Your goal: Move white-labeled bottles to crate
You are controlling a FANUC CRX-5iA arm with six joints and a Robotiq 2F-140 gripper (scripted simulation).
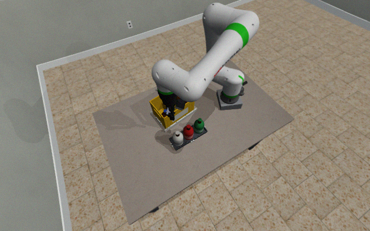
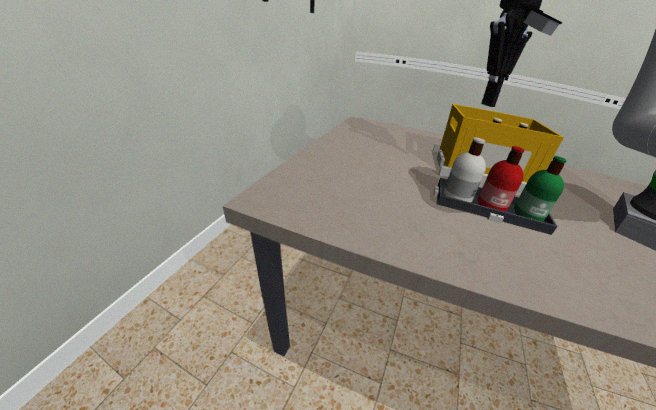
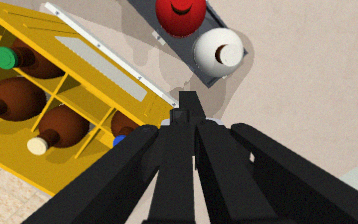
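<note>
The white bottle lies 170 mm below my hand, 70 mm to the left of it and 10 mm ahead of it. From my hand the other things lie so: green bottle 170 mm below, 170 mm behind, 70 mm to the left; yellow crate 170 mm below, 160 mm to the right, 90 mm behind; red bottle 170 mm below, 80 mm behind, 70 mm to the left.
</note>
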